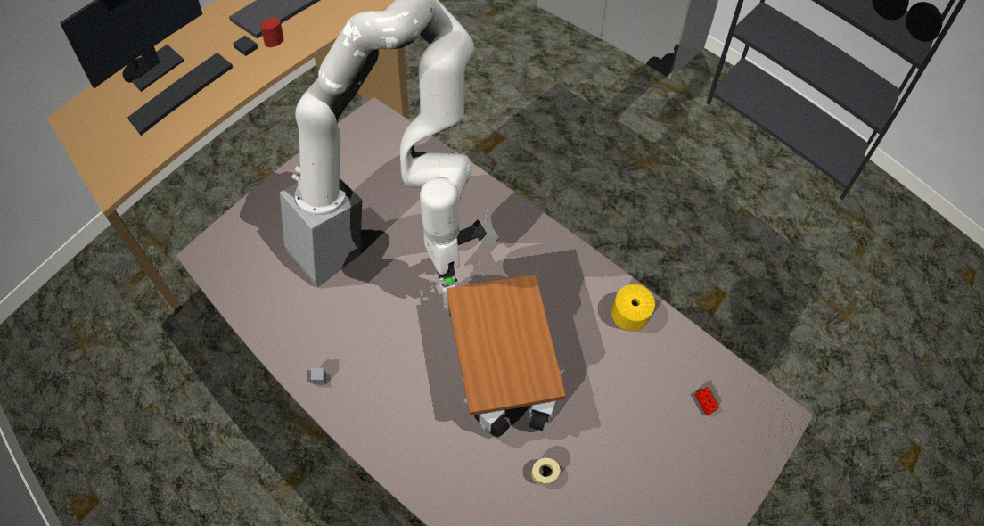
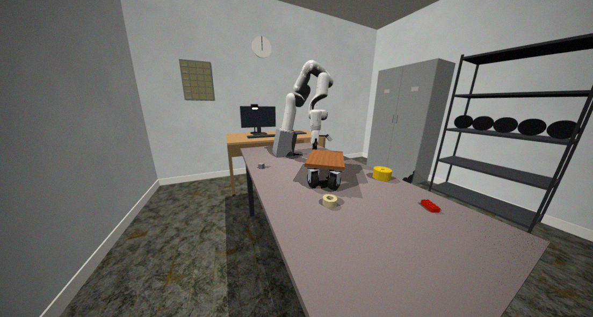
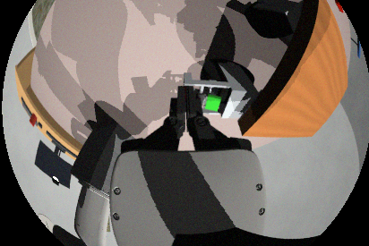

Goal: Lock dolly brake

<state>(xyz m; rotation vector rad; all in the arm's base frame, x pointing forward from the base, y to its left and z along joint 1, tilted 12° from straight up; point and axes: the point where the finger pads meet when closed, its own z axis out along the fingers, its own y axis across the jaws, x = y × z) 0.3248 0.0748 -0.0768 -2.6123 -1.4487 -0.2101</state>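
The brake pedal lies 10 mm ahead of my hand, 10 mm to the right of it and 20 mm below it. From my hand the other things lie so: small grey cube: 110 mm behind, 370 mm to the right, 90 mm below; yellow spool: 410 mm ahead, 200 mm to the left, 70 mm below; red brick: 700 mm ahead, 80 mm to the left, 90 mm below.
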